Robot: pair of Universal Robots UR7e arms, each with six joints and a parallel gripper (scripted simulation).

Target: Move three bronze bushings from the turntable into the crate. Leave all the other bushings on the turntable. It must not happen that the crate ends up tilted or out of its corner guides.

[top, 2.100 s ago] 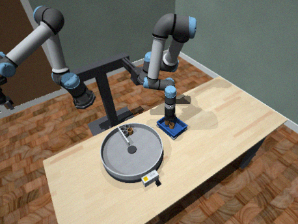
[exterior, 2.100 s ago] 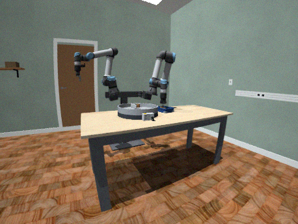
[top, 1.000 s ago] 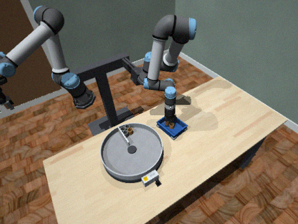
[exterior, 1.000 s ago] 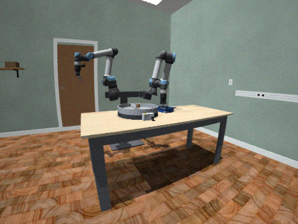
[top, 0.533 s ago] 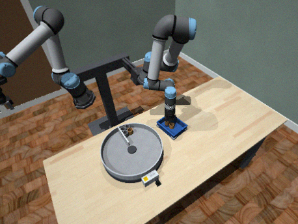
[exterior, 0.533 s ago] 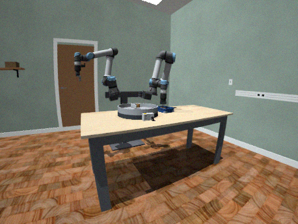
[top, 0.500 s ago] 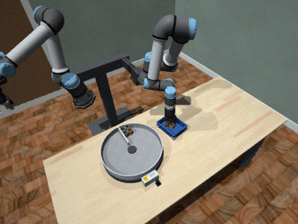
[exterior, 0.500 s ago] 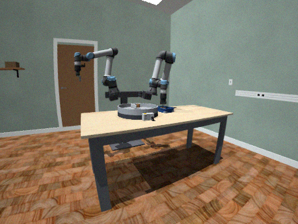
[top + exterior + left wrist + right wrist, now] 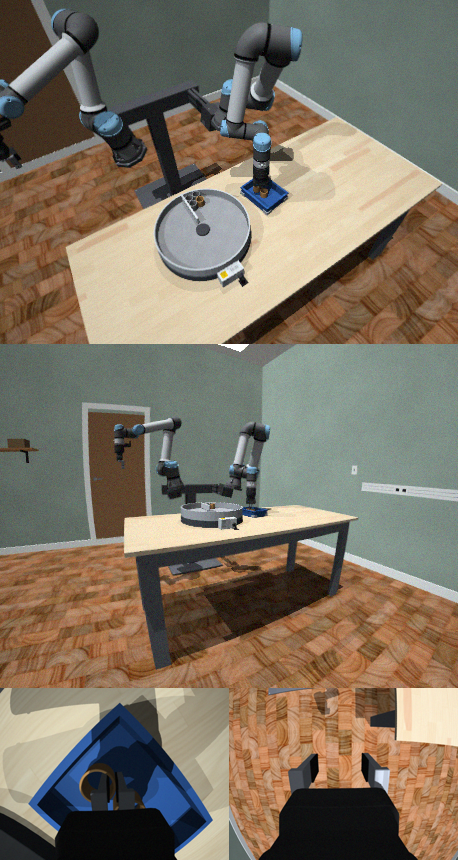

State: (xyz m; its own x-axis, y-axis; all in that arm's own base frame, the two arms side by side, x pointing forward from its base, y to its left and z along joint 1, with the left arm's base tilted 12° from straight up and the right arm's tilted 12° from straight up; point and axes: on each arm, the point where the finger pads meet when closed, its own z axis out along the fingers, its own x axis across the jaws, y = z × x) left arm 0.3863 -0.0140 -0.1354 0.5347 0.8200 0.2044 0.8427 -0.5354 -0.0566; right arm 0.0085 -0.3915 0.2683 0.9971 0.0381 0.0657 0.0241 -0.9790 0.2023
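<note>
The blue crate is 40 mm ahead of my left hand and 20 mm below it. Round my left hand: turntable (130 mm ahead, 360 mm to the right, 10 mm above).
</note>
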